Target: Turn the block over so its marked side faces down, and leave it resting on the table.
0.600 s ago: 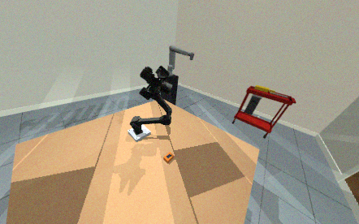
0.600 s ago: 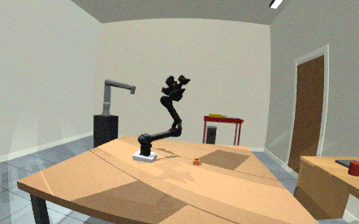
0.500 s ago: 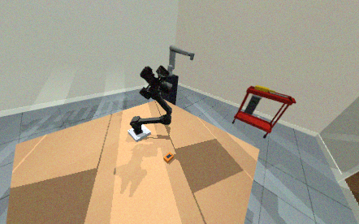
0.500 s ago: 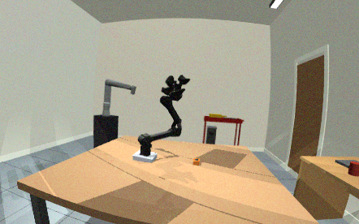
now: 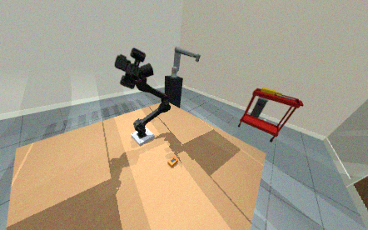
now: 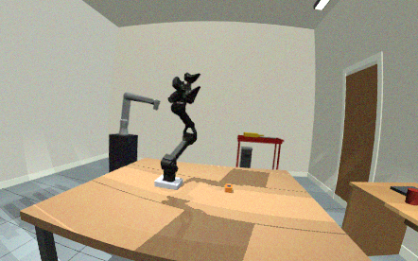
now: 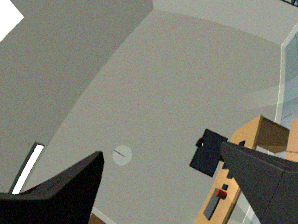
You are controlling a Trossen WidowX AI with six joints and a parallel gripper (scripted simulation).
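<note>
The block lies 170 mm ahead of my gripper tip, 140 mm to the left of it and 580 mm below it.
</note>
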